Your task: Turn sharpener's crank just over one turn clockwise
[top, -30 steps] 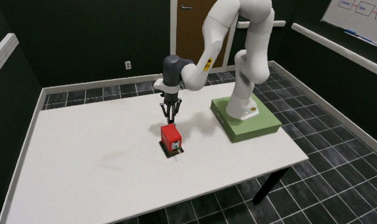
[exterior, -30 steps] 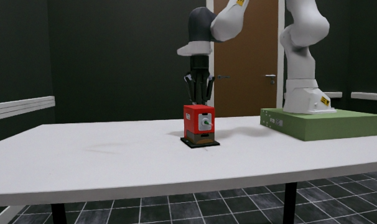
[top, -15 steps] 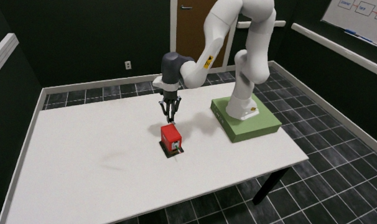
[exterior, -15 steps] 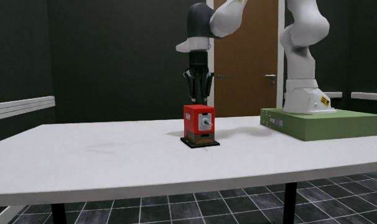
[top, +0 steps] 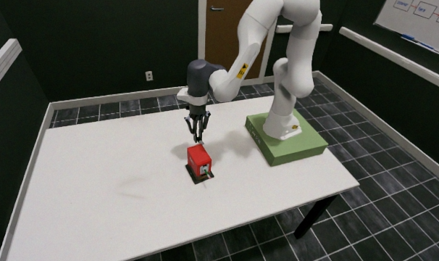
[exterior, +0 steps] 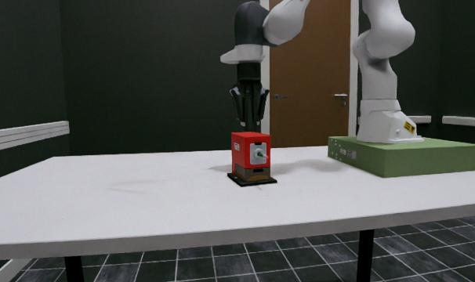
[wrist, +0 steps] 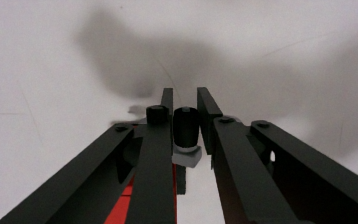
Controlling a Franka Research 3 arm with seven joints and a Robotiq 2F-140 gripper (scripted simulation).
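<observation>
The crank is 1 cm ahead of my hand, 3 cm to the left of it and 2 cm below it. Also, from my hand: black knob: 2 cm to the left, 1 cm below.
</observation>
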